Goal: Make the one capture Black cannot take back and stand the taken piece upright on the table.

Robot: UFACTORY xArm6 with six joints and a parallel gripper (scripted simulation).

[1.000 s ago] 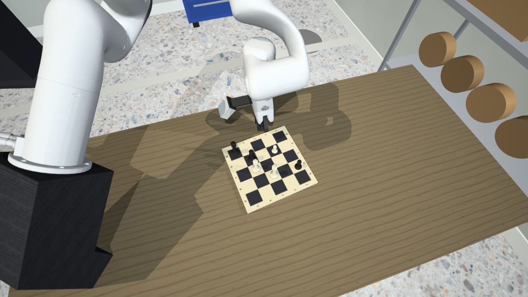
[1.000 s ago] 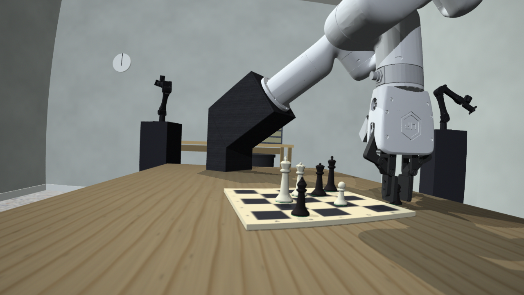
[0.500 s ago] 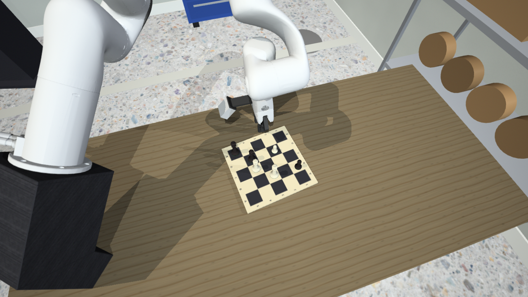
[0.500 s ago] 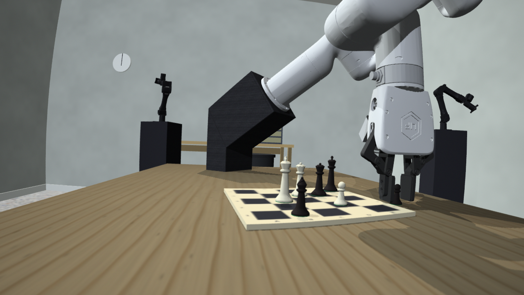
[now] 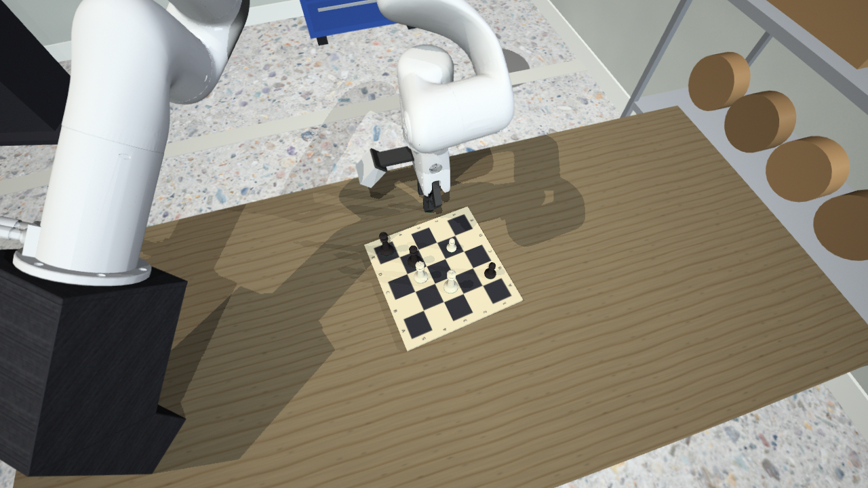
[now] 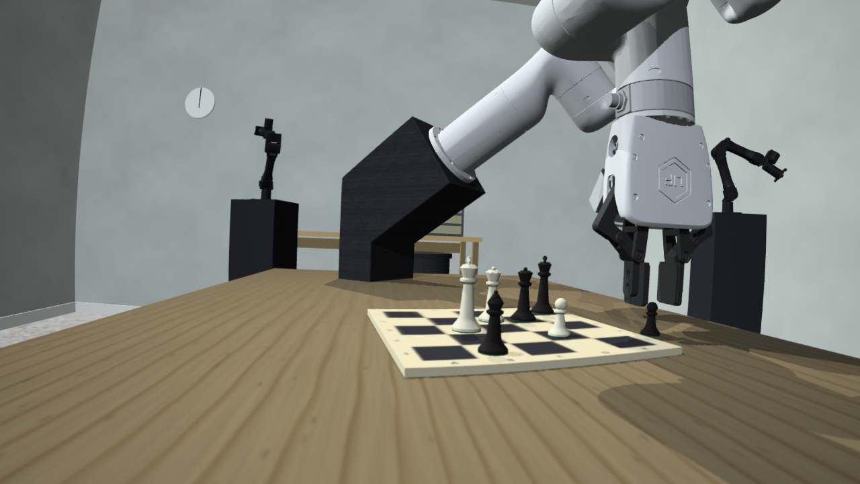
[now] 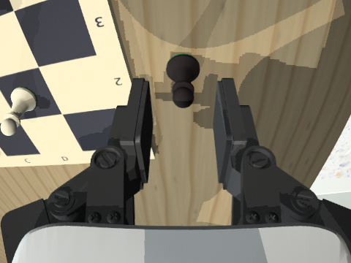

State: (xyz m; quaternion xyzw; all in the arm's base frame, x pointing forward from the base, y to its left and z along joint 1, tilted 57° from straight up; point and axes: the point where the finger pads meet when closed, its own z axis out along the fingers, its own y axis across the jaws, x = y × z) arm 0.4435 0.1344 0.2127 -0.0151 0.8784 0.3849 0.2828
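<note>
The black pawn lies 40 mm below my hand. From my hand the other things lie so: black queen: 30 mm behind, 120 mm to the right, 20 mm below; black king: 80 mm behind, 100 mm to the right, 10 mm below; white pawn: 40 mm ahead, 90 mm to the right, 30 mm below.
</note>
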